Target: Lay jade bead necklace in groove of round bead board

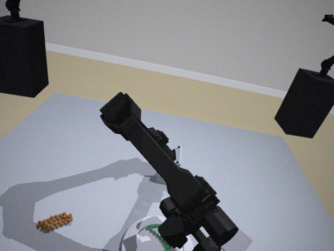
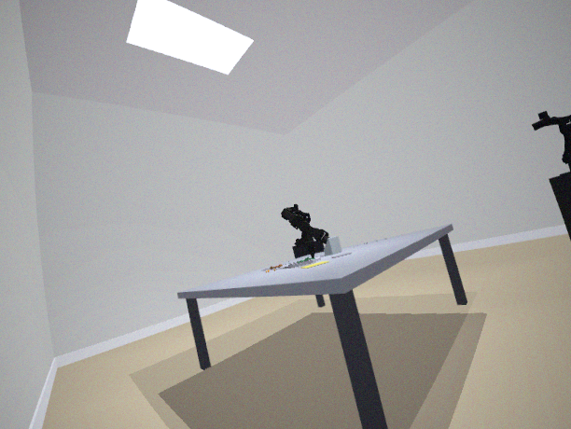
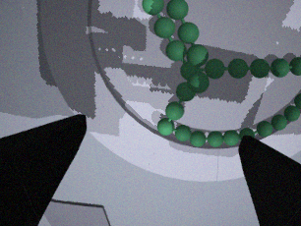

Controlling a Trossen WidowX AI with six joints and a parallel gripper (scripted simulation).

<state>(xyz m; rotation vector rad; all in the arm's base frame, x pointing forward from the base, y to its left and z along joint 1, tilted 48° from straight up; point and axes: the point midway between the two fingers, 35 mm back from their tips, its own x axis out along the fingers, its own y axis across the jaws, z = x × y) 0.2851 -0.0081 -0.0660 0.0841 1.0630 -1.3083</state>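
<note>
My gripper tip is now 6 cm to the left of the round bead board, 1 cm short of it and 1 cm above it. Round my gripper tip: yellow strip 21 cm ahead, 16 cm to the left, 2 cm below; flat grey square 17 cm to the left, 3 cm behind, 2 cm below.
</note>
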